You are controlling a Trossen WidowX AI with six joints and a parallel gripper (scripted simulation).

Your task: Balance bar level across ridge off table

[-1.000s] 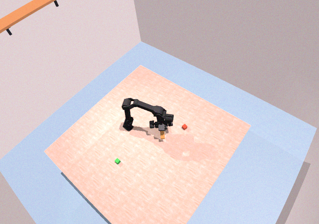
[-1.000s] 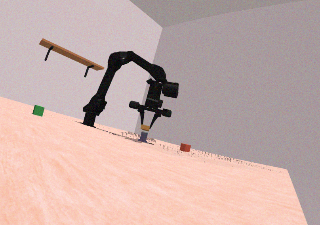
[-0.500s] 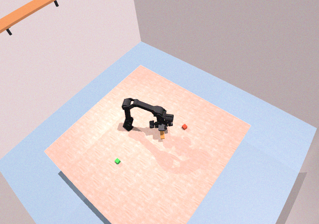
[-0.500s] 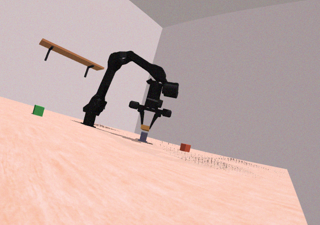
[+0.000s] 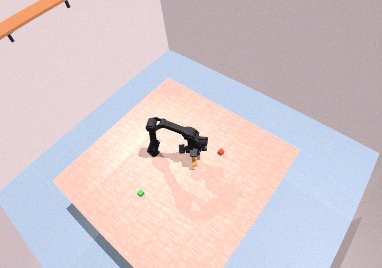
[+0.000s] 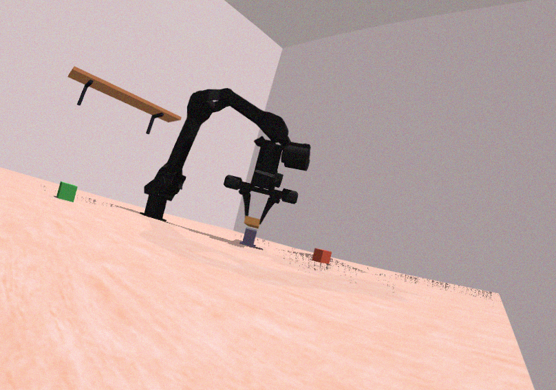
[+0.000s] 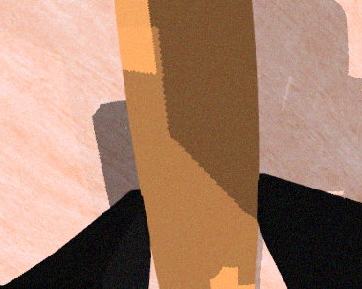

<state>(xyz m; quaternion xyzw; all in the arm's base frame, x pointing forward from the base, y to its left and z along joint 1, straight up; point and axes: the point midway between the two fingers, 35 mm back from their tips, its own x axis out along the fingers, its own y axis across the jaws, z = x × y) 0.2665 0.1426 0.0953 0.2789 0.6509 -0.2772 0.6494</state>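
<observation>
My gripper tip is 2 cm to the right of the bar and 2 cm past it. The rest, counted from my gripper tip: green cube: 43 cm to the right, 11 cm behind, 4 cm below; then red cube: 15 cm to the left, 13 cm ahead, 4 cm below.
</observation>
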